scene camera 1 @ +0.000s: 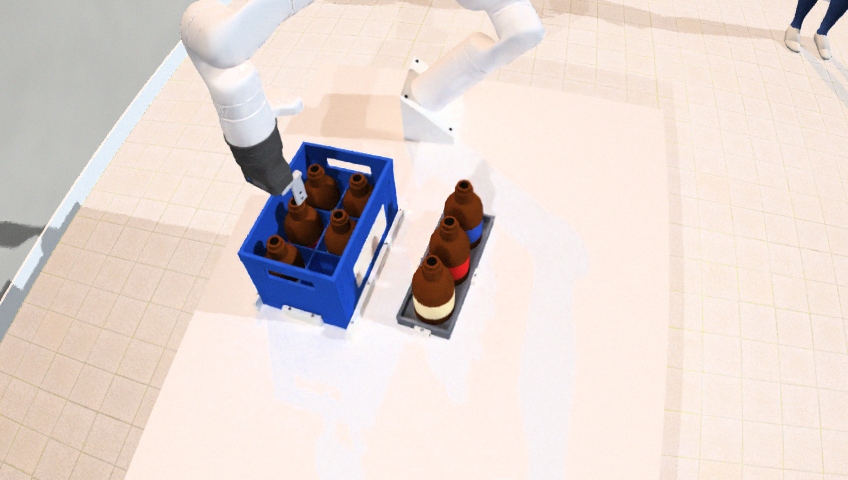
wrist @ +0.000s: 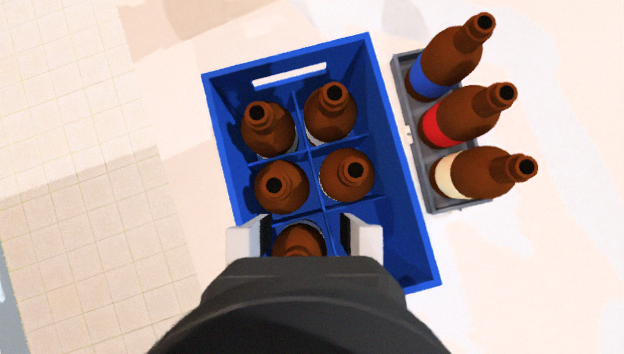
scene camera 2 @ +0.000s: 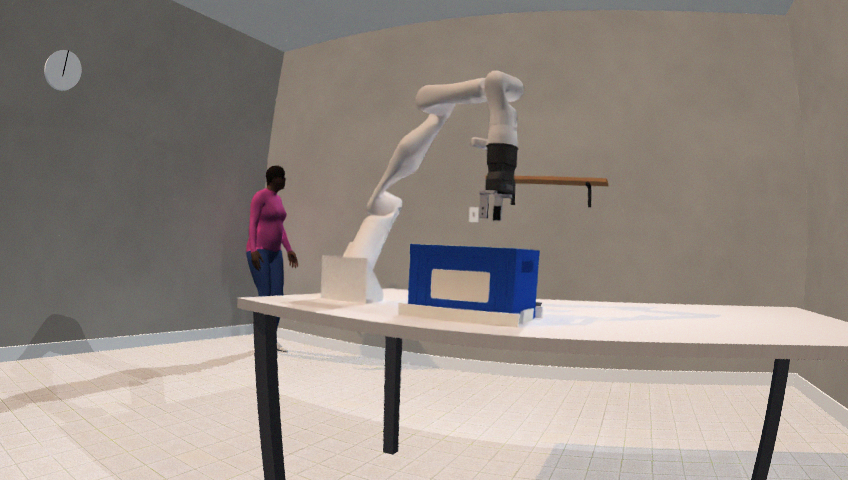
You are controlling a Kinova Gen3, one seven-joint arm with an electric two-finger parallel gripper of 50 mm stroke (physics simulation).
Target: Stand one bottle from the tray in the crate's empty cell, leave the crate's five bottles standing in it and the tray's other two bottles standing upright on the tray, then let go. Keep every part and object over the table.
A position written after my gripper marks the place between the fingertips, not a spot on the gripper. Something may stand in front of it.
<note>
In view: my gripper (scene camera 1: 288, 193), a blue-labelled bottle (scene camera 1: 463, 204), a red-labelled bottle (scene camera 1: 450, 243) and a red-labelled bottle (scene camera 1: 303, 225).
The blue-labelled bottle shows as well in the wrist view (wrist: 454, 53). My gripper also shows in the wrist view (wrist: 305, 228) and in scene camera 2 (scene camera 2: 490, 219).
</note>
